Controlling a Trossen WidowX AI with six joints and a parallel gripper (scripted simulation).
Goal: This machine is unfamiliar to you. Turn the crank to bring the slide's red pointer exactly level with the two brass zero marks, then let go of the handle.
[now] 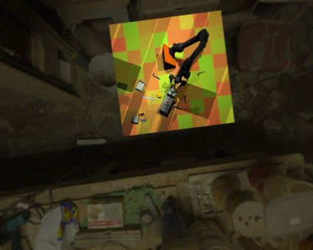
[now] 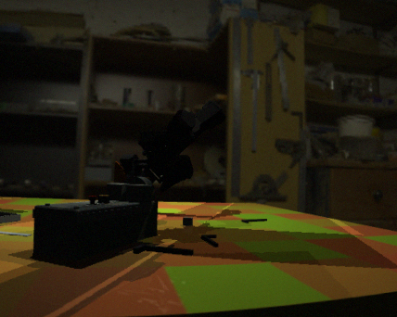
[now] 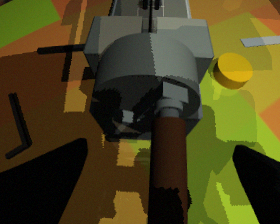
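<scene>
Now: the brown crank handle 10 mm behind my gripper tip, 10 mm to the left of it and 20 mm above it. The rest, counted from my gripper tip: yellow disc (50 mm ahead, 160 mm to the right, 90 mm below); then red pointer (170 mm ahead, 100 mm to the right, 10 mm below); then small cube (80 mm behind, 130 mm to the left, 80 mm below).
</scene>
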